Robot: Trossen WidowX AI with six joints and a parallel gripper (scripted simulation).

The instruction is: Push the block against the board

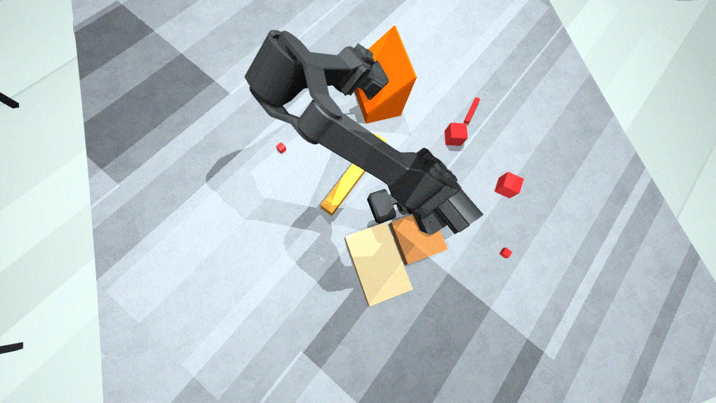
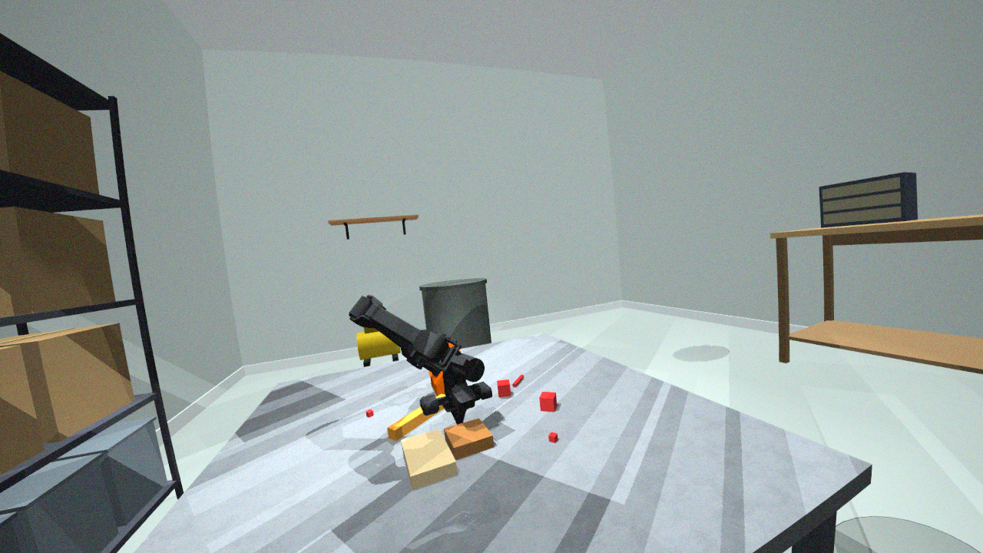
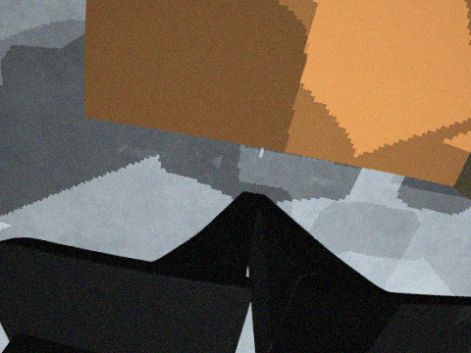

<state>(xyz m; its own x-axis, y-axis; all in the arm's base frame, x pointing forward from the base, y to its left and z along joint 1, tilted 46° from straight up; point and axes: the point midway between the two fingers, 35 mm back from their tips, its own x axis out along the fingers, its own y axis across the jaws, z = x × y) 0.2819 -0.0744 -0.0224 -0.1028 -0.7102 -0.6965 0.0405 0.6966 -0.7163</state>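
My gripper tip is 80 mm short of the square block, 10 mm to the left of it and 10 mm below it. From my gripper tip the other things lie so: long yellow board (110 mm behind, 80 mm to the right, 10 mm above); then red stick (170 mm behind, 280 mm to the left); then cream slab (100 mm ahead, 110 mm to the right, 10 mm above).
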